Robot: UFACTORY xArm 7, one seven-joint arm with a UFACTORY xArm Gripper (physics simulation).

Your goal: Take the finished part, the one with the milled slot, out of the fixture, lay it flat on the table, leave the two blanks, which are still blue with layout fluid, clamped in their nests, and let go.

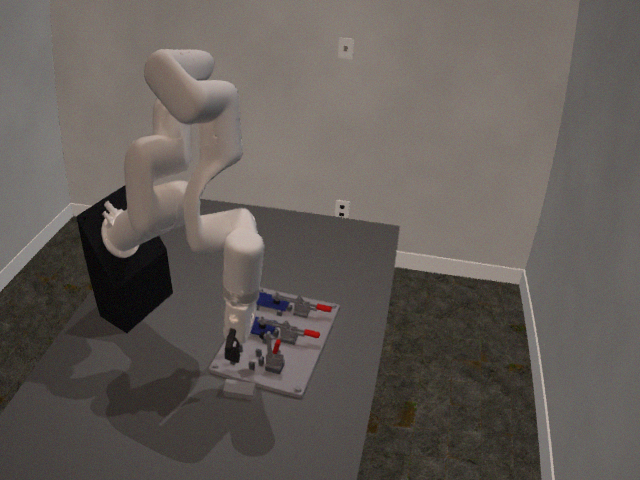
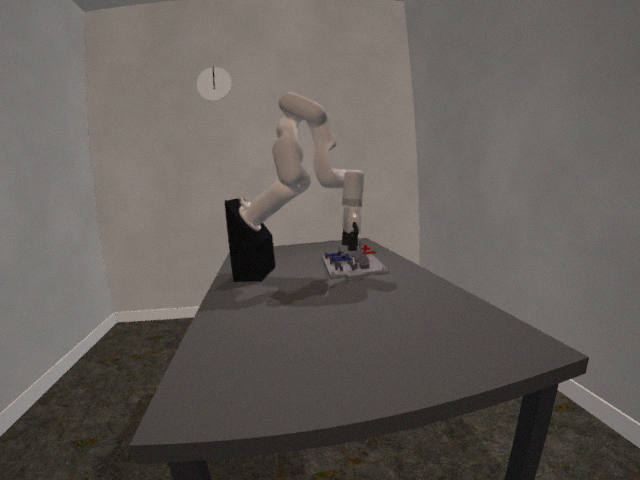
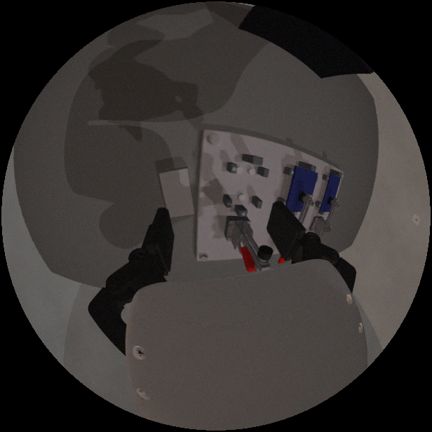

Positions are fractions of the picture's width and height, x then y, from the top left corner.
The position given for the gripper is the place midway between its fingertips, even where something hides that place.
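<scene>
The gripper (image 2: 0.54,0.52) is visible in the scene. So is a finished part (image 3: 0.41,0.43), and the scene also has a blue blank (image 3: 0.70,0.42), a fixture plate (image 3: 0.50,0.42) and a toggle clamp (image 3: 0.54,0.54).
</scene>
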